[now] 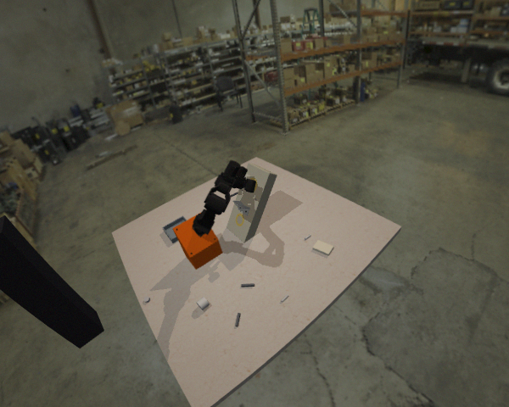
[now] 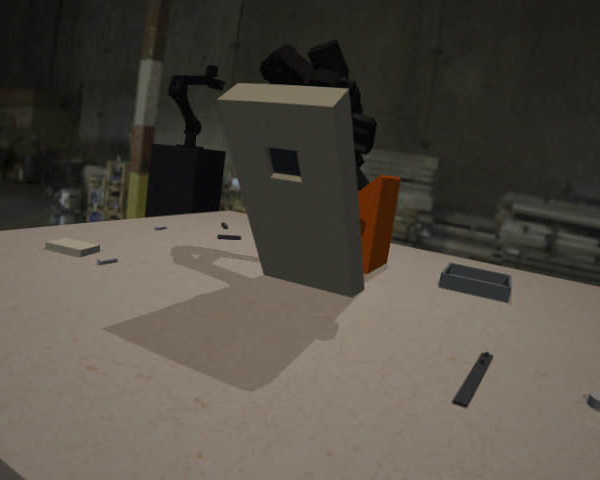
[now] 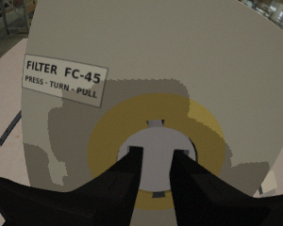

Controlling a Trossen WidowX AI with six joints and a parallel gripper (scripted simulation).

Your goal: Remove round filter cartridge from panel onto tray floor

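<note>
Right now the round filter cartridge is 1 cm below my gripper tip and 1 cm ahead of it. The rest, counted from my gripper tip: tan service panel 8 cm below, 4 cm behind.
</note>
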